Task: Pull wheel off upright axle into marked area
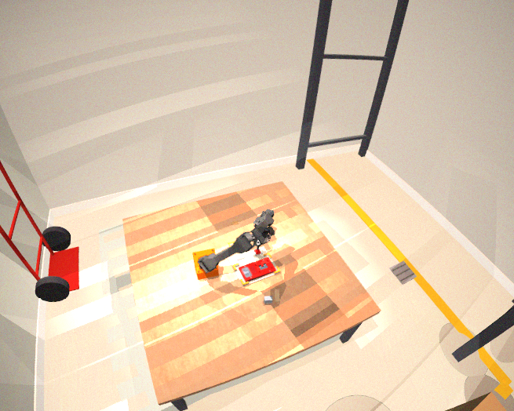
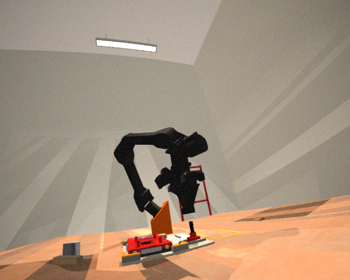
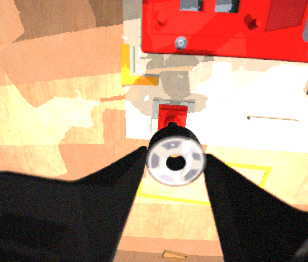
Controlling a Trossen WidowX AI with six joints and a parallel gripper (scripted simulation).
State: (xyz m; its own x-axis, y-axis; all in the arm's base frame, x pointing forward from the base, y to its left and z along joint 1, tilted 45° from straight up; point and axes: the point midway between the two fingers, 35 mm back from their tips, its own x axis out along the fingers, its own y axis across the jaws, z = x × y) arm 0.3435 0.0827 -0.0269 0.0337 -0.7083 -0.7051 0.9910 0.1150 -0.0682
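Now: the upright axle 6 cm below my gripper tip. From my gripper tip the other things lie so: wheel: right at my gripper tip; wooden chip: 29 cm to the left, 9 cm below, 8 cm behind.
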